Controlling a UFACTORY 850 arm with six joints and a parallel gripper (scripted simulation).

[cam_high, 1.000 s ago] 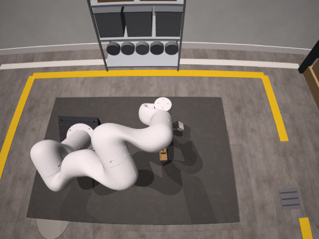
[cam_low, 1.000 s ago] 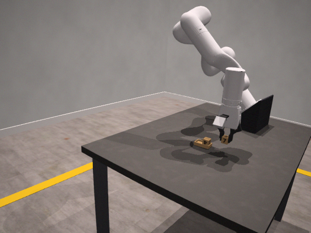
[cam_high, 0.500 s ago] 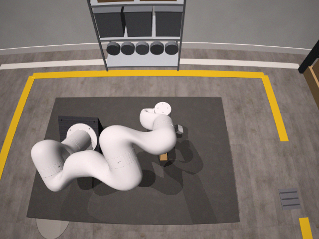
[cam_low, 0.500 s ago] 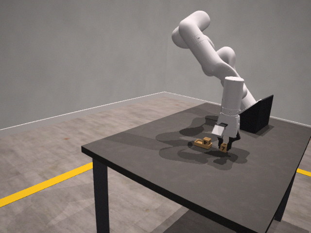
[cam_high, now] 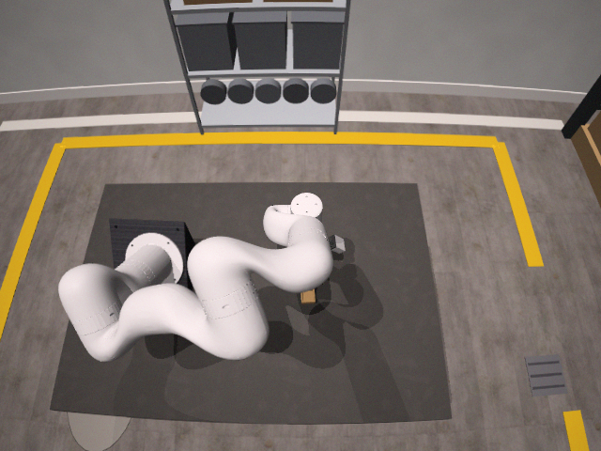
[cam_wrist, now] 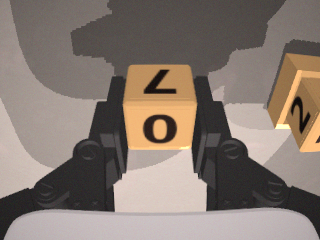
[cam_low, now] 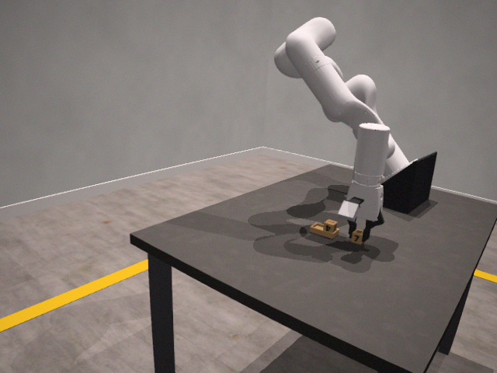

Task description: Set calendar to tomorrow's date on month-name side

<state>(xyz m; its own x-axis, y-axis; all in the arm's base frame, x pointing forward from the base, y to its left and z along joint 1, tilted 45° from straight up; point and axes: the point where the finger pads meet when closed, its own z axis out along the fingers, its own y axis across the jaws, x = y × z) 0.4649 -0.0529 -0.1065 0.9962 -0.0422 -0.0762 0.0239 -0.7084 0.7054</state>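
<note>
Right now the calendar cube is 1 cm below my hand. The rest, counted from my hand: wooden tray (11 cm to the right, 2 cm below).
</note>
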